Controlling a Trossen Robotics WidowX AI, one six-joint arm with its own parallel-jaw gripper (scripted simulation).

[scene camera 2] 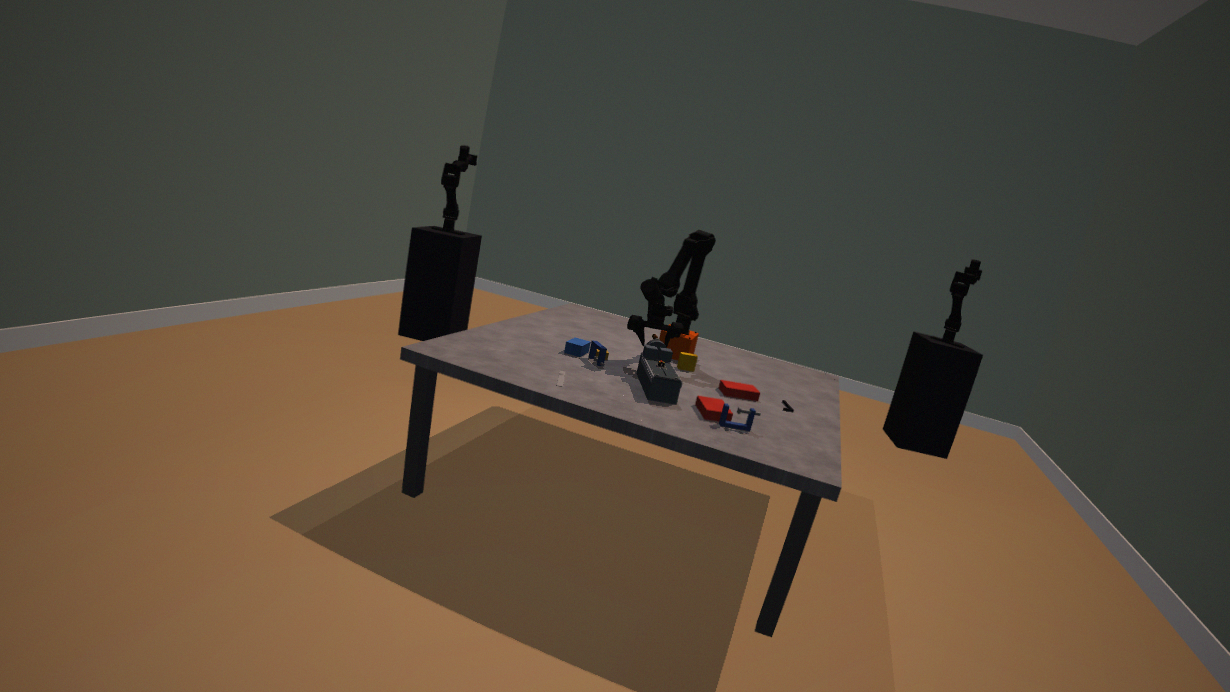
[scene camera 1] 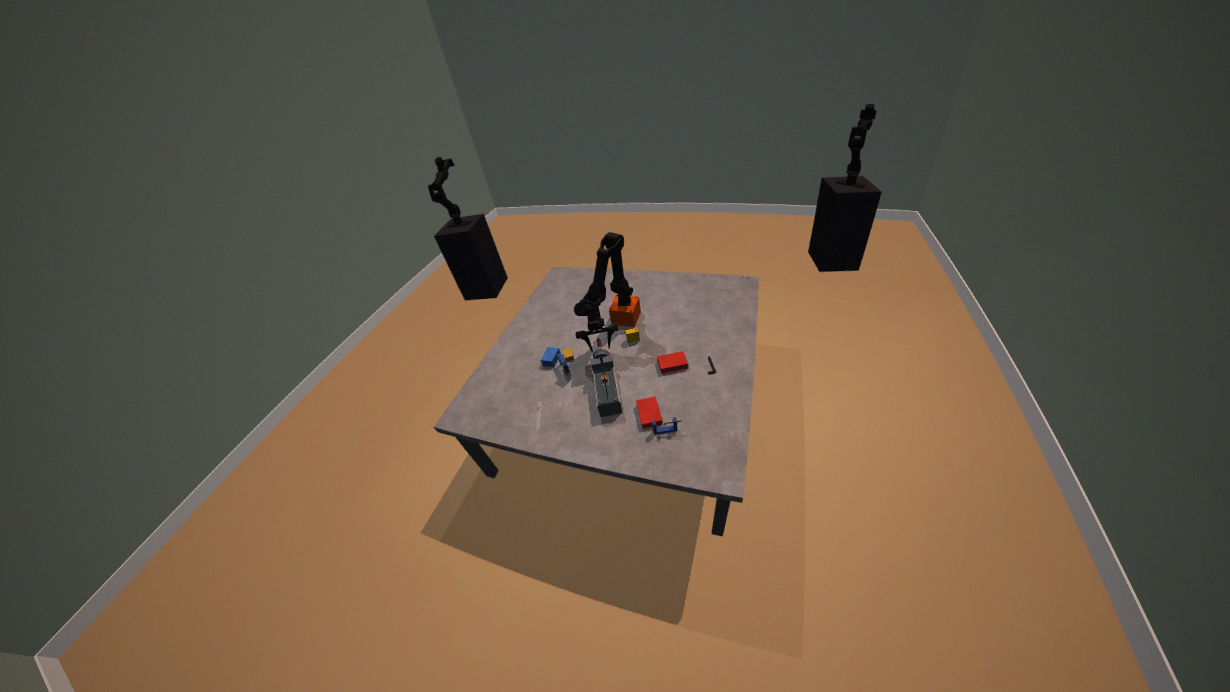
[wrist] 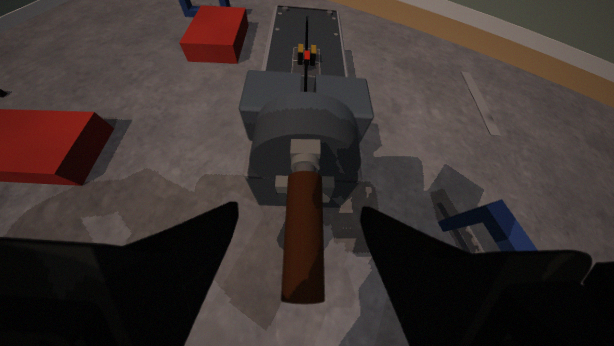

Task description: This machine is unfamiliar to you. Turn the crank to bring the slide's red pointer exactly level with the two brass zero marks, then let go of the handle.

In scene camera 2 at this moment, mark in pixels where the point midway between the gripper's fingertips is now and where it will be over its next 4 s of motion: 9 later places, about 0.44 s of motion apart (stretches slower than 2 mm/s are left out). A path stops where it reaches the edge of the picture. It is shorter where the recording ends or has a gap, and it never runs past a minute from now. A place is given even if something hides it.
My gripper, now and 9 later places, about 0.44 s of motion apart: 654,347; 656,338; 659,321; 660,317; 660,317; 662,319; 666,324; 669,327; 668,326; 663,321
